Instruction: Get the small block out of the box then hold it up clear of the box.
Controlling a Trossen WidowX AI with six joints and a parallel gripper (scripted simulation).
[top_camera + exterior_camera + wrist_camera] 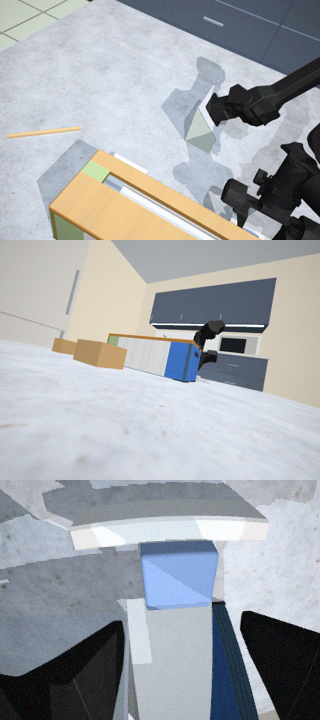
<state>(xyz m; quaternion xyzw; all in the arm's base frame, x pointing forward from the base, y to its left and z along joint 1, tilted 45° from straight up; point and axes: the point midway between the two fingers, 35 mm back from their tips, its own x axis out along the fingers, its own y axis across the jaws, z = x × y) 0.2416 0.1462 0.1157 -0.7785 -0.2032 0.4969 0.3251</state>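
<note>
The light-blue block is 20 mm behind my gripper tip and 30 mm below it. Round my gripper tip: box (60 mm ahead, 150 mm to the right, 20 mm above); then thin wooden stick (20 mm behind, 530 mm to the right, 40 mm below).
</note>
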